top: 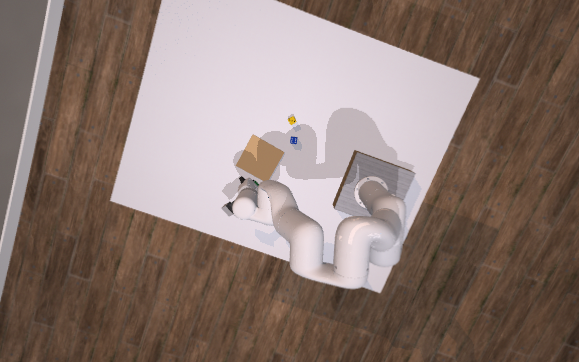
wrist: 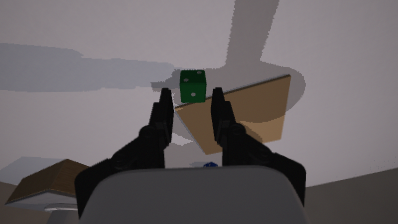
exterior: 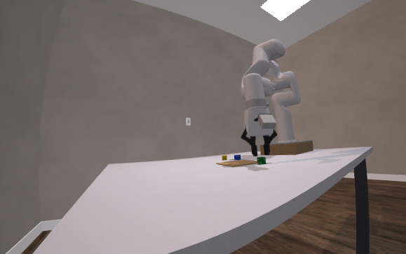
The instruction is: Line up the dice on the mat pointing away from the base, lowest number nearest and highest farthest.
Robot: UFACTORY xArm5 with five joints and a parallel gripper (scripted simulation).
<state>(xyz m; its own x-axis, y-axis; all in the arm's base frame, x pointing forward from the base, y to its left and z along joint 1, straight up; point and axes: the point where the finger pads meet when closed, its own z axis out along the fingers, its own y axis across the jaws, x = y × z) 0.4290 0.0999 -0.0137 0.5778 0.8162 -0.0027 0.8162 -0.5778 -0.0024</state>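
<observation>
Now: the green die 4 cm below my hand. Also, from my hand: tan mat 11 cm to the right, 5 cm below, 1 cm ahead; blue die 21 cm to the right, 10 cm behind, 4 cm below; yellow die 28 cm to the right, 8 cm behind, 4 cm below.
</observation>
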